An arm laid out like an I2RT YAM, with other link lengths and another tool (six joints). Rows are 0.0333 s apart.
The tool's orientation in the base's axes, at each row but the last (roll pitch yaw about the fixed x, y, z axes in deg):
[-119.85, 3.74, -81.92]
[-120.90, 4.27, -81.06]
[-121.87, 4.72, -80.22]
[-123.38, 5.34, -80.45]
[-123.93, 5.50, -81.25]
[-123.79, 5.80, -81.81]
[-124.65, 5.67, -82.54]
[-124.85, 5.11, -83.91]
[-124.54, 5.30, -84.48]
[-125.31, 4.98, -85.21]
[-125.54, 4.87, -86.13]
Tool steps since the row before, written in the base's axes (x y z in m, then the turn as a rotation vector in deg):
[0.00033, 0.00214, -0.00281, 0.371, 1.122, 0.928]
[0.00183, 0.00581, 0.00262, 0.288, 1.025, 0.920]
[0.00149, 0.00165, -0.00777, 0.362, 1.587, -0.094]
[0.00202, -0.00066, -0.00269, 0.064, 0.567, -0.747]
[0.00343, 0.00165, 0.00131, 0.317, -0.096, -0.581]
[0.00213, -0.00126, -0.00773, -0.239, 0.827, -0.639]
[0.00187, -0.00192, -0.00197, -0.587, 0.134, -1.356]
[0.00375, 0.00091, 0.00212, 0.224, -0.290, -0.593]
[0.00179, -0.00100, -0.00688, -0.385, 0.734, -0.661]
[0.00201, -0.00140, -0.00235, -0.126, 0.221, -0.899]
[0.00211, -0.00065, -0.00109, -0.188, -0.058, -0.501]
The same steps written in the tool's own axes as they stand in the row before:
[-0.00188, 0.00224, 0.00201, -1.117, -1.005, 0.029]
[-0.00563, -0.00329, 0.00119, -1.034, -0.953, -0.053]
[-0.00073, 0.00575, 0.00563, -1.490, -0.146, 0.647]
[0.00123, 0.00112, 0.00300, -0.477, 0.577, 0.569]
[-0.00123, -0.00303, 0.00235, 0.198, 0.302, 0.563]
[0.00232, 0.00519, 0.00579, -0.784, 0.666, 0.303]
[0.00233, 0.00053, 0.00231, -0.074, 1.448, 0.314]
[-0.00069, -0.00388, 0.00196, 0.364, 0.352, 0.479]
[0.00180, 0.00460, 0.00521, -0.703, 0.778, 0.156]
[0.00176, 0.00071, 0.00281, -0.152, 0.809, 0.442]
[0.00088, -0.00037, 0.00227, 0.088, 0.514, 0.132]

